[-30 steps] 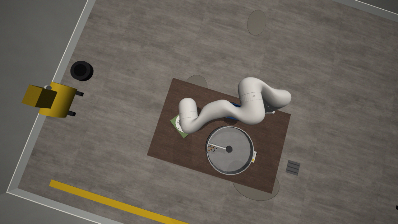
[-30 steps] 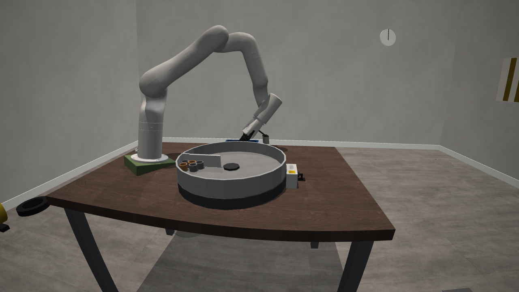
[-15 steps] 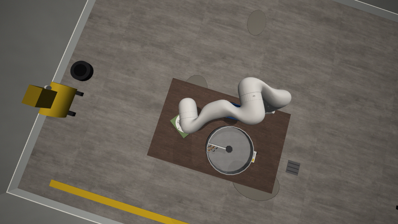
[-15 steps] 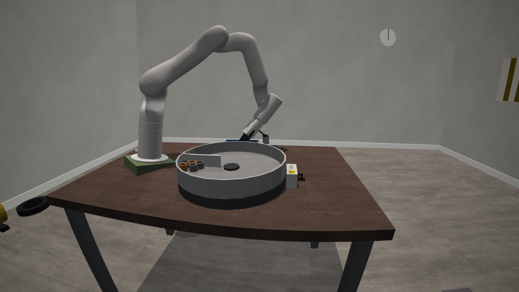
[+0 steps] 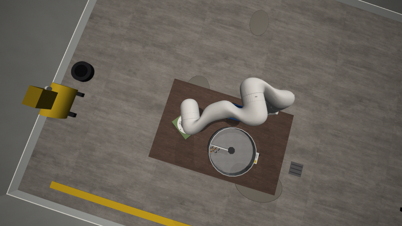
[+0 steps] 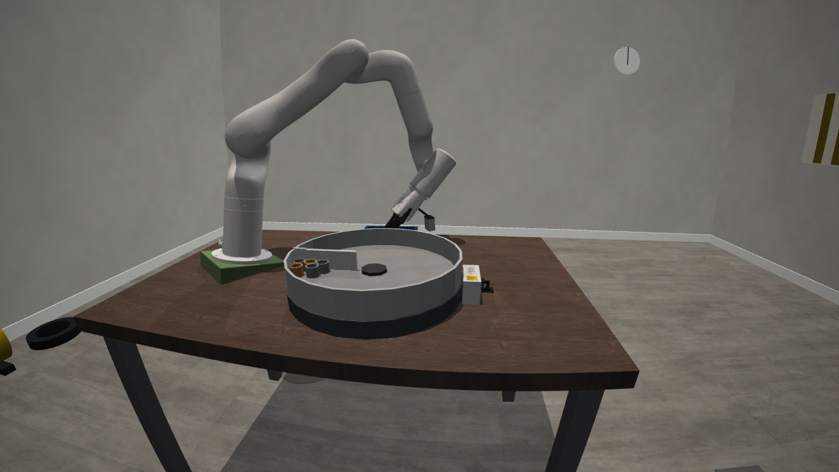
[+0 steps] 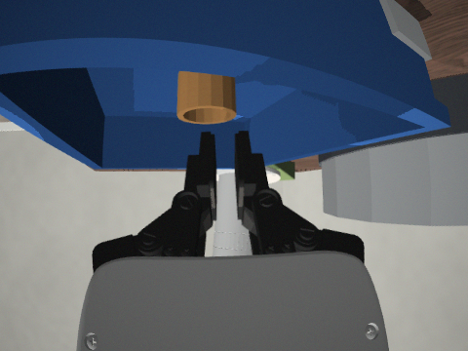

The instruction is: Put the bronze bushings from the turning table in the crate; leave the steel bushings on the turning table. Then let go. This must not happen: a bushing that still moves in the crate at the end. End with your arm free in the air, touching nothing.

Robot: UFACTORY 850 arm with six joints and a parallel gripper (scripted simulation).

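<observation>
The blue crate lies 40 mm below my hand and 10 mm to the left of it. From my hand the other things lie so: grey turning table (340 mm to the right, 40 mm behind, 10 mm below).
</observation>
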